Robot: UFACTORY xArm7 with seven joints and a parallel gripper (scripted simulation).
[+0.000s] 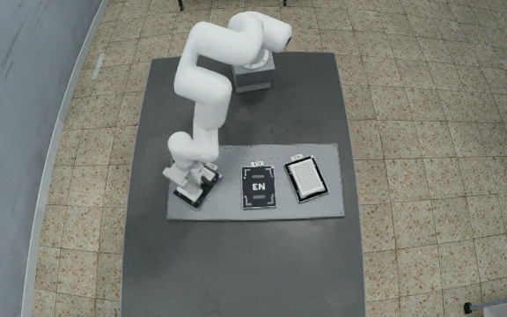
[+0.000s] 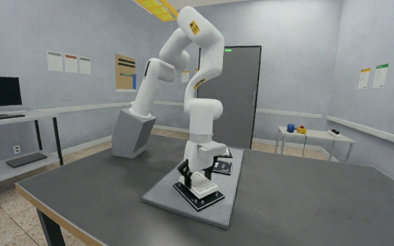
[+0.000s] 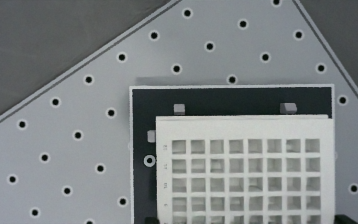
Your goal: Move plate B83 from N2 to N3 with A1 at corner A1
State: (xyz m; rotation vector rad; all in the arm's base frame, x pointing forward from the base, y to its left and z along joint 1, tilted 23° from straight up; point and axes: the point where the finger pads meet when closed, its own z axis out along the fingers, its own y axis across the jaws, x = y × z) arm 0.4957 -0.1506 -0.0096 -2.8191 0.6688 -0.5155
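My gripper is now 40 mm above the black nest N2. The rest, counted from my hand: black nest N3: 20 mm behind, 230 mm to the left, 40 mm below; nest N1: 70 mm behind, 400 mm to the left, 40 mm below.
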